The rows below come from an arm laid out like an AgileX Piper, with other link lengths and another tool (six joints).
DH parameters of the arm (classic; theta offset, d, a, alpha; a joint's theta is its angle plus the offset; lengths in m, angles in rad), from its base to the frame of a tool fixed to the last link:
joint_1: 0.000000 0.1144 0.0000 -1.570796
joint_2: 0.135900 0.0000 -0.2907 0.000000
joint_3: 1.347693 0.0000 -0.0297 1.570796
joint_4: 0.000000 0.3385 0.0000 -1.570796
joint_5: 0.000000 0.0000 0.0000 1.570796
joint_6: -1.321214 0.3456 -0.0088 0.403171
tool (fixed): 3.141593 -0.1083 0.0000 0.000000
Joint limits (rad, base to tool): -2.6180..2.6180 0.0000..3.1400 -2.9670..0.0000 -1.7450..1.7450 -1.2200..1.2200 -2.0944..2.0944
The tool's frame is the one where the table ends.
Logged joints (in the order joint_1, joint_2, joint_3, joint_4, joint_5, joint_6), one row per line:
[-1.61, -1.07, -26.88, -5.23, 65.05, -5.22]
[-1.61, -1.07, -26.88, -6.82, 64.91, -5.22]
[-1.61, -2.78, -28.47, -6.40, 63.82, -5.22]
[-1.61, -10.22, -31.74, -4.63, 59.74, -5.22]
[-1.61, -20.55, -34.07, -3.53, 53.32, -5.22]
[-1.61, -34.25, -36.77, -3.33, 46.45, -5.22]
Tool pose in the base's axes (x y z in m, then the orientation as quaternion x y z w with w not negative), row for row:
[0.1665, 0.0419, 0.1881, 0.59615, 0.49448, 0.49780, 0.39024]
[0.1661, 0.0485, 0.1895, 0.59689, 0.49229, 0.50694, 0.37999]
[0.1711, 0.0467, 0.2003, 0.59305, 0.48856, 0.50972, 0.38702]
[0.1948, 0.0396, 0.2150, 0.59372, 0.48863, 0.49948, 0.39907]
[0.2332, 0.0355, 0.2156, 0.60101, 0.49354, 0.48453, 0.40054]
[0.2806, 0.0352, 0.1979, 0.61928, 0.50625, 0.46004, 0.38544]
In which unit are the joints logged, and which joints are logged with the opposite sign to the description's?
The joints are logged in degrees. Opposite sign: joint_1, joint_2, joint_4.
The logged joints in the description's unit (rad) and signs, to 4 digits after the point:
[0.0281, 0.0187, -0.4691, 0.0913, 1.1353, -0.0911]
[0.0281, 0.0187, -0.4691, 0.1190, 1.1329, -0.0911]
[0.0281, 0.0485, -0.4969, 0.1117, 1.1139, -0.0911]
[0.0281, 0.1784, -0.5540, 0.0808, 1.0427, -0.0911]
[0.0281, 0.3587, -0.5946, 0.0616, 0.9306, -0.0911]
[0.0281, 0.5978, -0.6418, 0.0581, 0.8107, -0.0911]

